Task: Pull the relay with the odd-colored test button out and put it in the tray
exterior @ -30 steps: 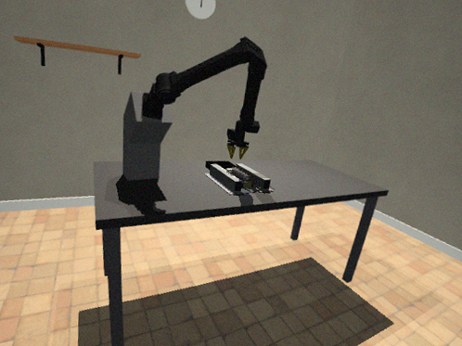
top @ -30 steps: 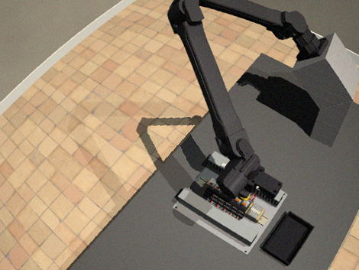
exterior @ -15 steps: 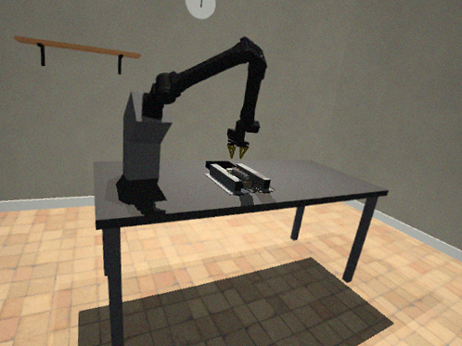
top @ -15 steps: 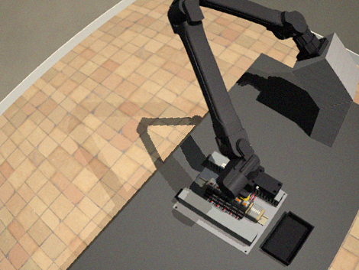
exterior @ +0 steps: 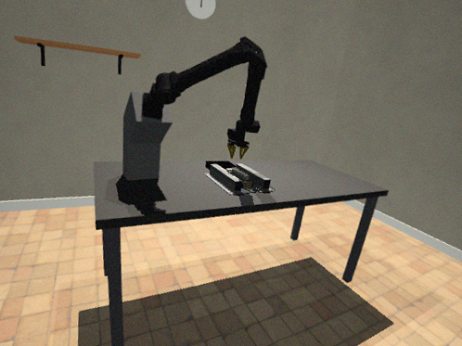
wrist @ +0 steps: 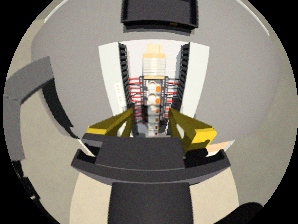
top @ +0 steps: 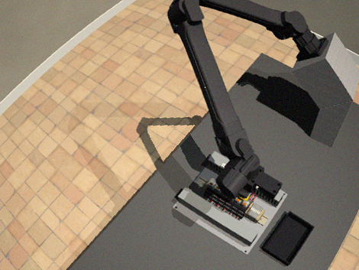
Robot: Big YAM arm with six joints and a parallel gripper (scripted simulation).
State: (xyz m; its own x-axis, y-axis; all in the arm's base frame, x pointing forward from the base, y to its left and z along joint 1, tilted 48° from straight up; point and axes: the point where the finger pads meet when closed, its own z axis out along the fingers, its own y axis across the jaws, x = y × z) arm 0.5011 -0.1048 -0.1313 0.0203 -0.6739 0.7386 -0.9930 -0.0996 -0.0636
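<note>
The relay is 10 mm ahead of my hand, 120 mm to the right of it and 80 mm below it. Round my hand: black tray (10 mm ahead, 210 mm to the left, 120 mm below).
</note>
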